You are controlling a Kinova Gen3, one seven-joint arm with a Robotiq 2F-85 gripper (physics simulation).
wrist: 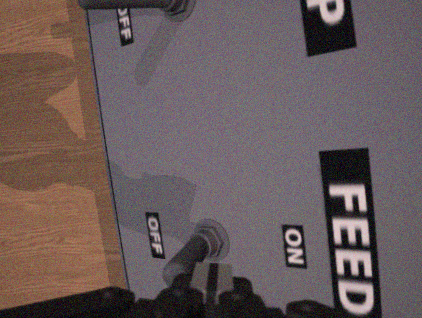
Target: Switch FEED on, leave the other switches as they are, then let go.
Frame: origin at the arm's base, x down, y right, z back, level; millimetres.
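Where they show: gripper, fingertip midpoint: (212,288).
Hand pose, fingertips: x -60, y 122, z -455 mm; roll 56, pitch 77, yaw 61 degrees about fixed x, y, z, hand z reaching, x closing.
Note:
Things, the pixels of their top centre, and the offset from my fingertips. "spot": a spot on its surface instead. Level surfaces: height alone.
- FEED switch's grey lever, top centre: (178,277) dx +2, dy -5, dz +13 mm
- large FEED label, top centre: (355,254) dx +10, dy -5, dz -56 mm
- second switch lever, surface spot: (131,3) spot: dx +29, dy -120, dz +24 mm
- large label, surface spot: (330,25) spot: dx +14, dy -94, dz -57 mm
- grey panel, surface spot: (240,120) spot: dx +38, dy -62, dz -16 mm
- wooden table, surface height: dx +147 mm
The FEED switch's grey lever (186,259) rises from a round hex-nut base at the bottom centre of the wrist view and leans left, toward the OFF label (155,235) and away from the ON label (294,246). The large FEED label (351,232) is at the right. My gripper (212,288) is shut and empty at the bottom edge. Its fingertips are together just right of the lever, on the ON side, and overlap part of the lever's base area in the view. Whether they touch the lever cannot be told.
A second switch lever (131,3) lies toward its own OFF label (124,26) at the top left. Part of another large label (330,25), ending in P, shows at the top right. The grey panel (240,120) ends at a left edge beside the wooden table (45,240).

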